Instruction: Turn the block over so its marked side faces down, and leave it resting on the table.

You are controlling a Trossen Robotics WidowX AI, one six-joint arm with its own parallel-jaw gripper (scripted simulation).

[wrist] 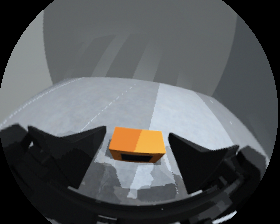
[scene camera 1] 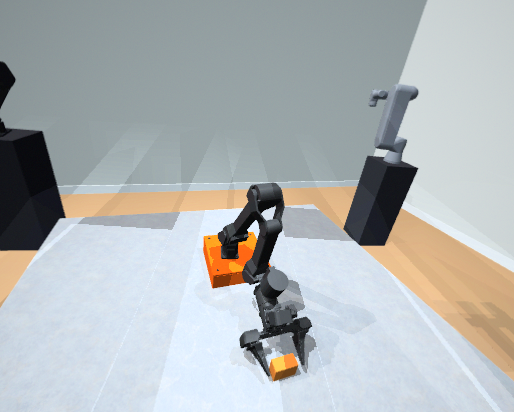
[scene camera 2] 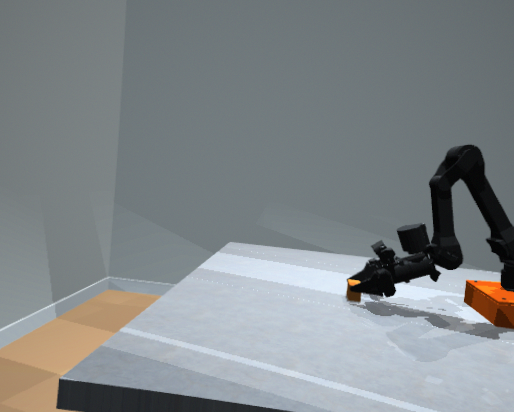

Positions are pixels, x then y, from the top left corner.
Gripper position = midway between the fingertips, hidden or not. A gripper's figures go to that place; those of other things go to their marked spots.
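Gripper [wrist: 138,133] at 0.10 m from the lens; an orange block [wrist: 127,144] at 0.08 m from the lens.
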